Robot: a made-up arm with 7 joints. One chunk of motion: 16 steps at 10 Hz.
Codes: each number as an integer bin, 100 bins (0 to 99) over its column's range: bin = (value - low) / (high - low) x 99, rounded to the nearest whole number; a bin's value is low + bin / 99 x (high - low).
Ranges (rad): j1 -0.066..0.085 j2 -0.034..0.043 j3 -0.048..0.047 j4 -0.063..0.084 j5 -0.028..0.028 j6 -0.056..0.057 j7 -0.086..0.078
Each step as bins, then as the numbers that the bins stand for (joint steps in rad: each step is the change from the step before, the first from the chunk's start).
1 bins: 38 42 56 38 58 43 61
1 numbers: -0.00804 -0.00133 0.00574 -0.00658 0.00481 -0.00692 0.01505
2 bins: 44 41 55 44 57 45 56
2 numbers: 0.00111 -0.00211 0.00478 0.00233 0.00424 -0.00464 0.00677
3 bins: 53 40 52 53 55 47 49
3 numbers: 0.01484 -0.00289 0.00190 0.01570 0.00311 -0.00235 -0.00483
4 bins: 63 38 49 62 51 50 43
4 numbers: 0.03009 -0.00444 -0.00098 0.02906 0.00085 0.00107 -0.01477
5 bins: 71 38 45 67 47 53 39
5 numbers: 0.04229 -0.00444 -0.00482 0.03648 -0.00141 0.00449 -0.02139
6 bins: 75 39 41 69 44 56 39
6 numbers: 0.04839 -0.00367 -0.00866 0.03945 -0.00311 0.00792 -0.02139
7 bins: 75 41 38 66 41 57 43
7 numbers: 0.04839 -0.00211 -0.01154 0.03500 -0.00481 0.00906 -0.01477
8 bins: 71 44 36 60 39 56 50
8 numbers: 0.04229 0.00022 -0.01345 0.02609 -0.00594 0.00792 -0.00317
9 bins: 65 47 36 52 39 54 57
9 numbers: 0.03314 0.00256 -0.01345 0.01421 -0.00594 0.00564 0.00842
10 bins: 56 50 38 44 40 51 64
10 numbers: 0.01941 0.00489 -0.01154 0.00233 -0.00537 0.00221 0.02002
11 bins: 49 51 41 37 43 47 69
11 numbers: 0.00874 0.00567 -0.00866 -0.00806 -0.00368 -0.00235 0.02830
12 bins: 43 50 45 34 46 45 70
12 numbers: -0.00041 0.00489 -0.00482 -0.01252 -0.00198 -0.00464 0.02996
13 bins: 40 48 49 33 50 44 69
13 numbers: -0.00499 0.00333 -0.00098 -0.01400 0.00028 -0.00578 0.02830
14 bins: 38 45 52 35 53 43 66
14 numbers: -0.00804 0.00100 0.00190 -0.01103 0.00198 -0.00692 0.02333
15 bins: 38 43 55 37 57 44 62
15 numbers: -0.00804 -0.00056 0.00478 -0.00806 0.00424 -0.00578 0.01671
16 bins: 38 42 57 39 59 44 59
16 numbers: -0.00804 -0.00133 0.00670 -0.00509 0.00537 -0.00578 0.01174
